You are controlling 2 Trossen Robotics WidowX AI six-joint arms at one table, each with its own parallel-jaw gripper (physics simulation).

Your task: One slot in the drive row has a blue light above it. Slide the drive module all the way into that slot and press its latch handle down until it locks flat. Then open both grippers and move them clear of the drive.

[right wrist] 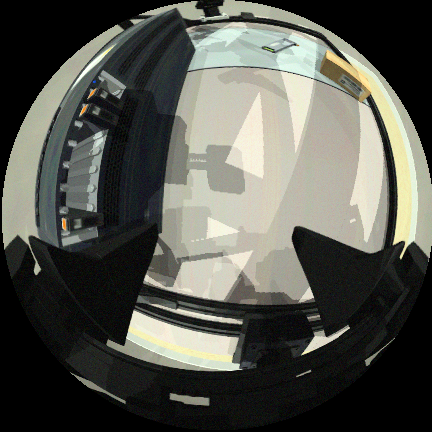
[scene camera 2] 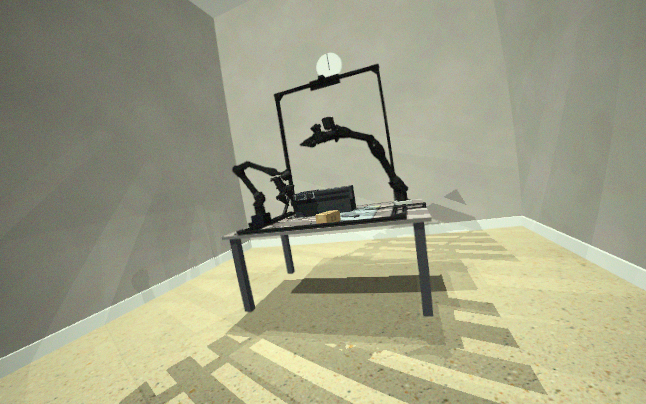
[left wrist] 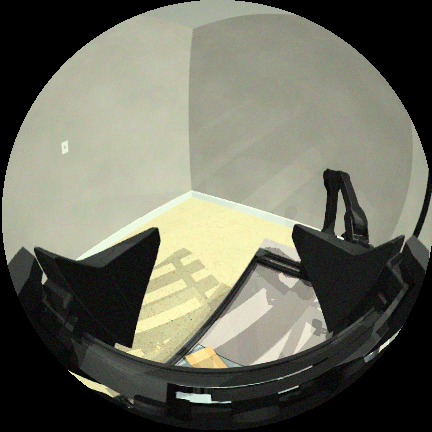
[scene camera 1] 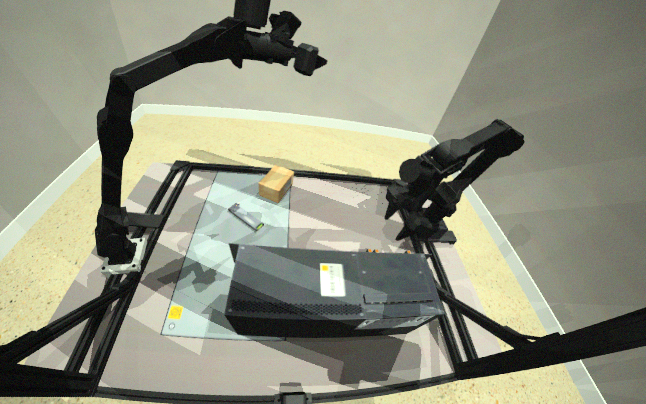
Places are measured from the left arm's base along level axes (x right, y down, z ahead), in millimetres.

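Pixels of known places: left gripper, fingertip midpoint: (scene camera 2: 301, 143) (left wrist: 228, 232); right gripper, fingertip midpoint: (right wrist: 227, 231) (scene camera 2: 291, 203) (scene camera 1: 390, 229); left arm's base at its link origin: (scene camera 2: 402, 200) (scene camera 1: 123, 253); right arm's base at its link origin: (right wrist: 274, 357) (scene camera 2: 260, 214) (scene camera 1: 431, 218).
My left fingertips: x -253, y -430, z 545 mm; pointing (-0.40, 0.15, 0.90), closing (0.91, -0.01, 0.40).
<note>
Ahead of a thing's pixels: the offset from my left fingertips to its top centre. "pt": to the spot under its first point. Level surfaces: height alone.
The drive module @[dx +125, dy +458, dz -196 mm] (scene camera 1: 245, 216) (right wrist: 280, 46) is a slim grey bar with a green end, lying flat and slanted on the pale blue mat @[dy +467 mm] (scene camera 1: 200, 315). The dark chassis @[dx +464, dy +293, dz -8 mm] (scene camera 1: 280, 275) (scene camera 2: 330, 200) stands beside it; its drive row shows at the left of the right wrist view. A blue light @[pt dx +403, dy +297, dz +65 mm] (right wrist: 94, 81) glows at the row's upper end, next to drives with orange tabs. My left gripper (scene camera 1: 313, 42) (scene camera 2: 306, 137) (left wrist: 228, 232) is open and empty, high above the table. My right gripper (scene camera 1: 393, 229) (scene camera 2: 284, 205) (right wrist: 227, 231) is open and empty, near the chassis front.
A tan cardboard box @[dx +3, dy +407, dz -82 mm] (scene camera 1: 276, 185) (scene camera 2: 328, 216) (left wrist: 206, 357) (right wrist: 346, 77) sits on the mat's far end, close to the drive module. Black rails (scene camera 1: 340, 175) edge the table. A tall black frame (scene camera 2: 385, 117) rises behind the chassis in scene camera 2.
</note>
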